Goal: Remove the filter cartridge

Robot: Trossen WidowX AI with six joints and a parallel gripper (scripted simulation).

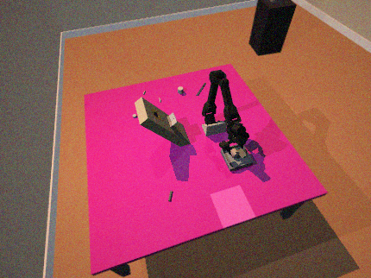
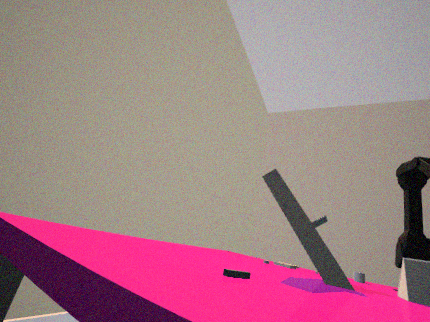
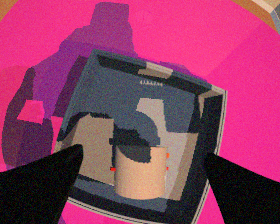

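The grey round filter cartridge lies 20 mm to the right of my gripper tip and 30 mm below it. The rest, counted from my gripper tip: small dark stick (450 mm ahead, 170 mm to the left, 50 mm below); then dark tray (10 mm to the left, 50 mm below); then tan service panel (410 mm ahead, 240 mm to the right, 120 mm above).
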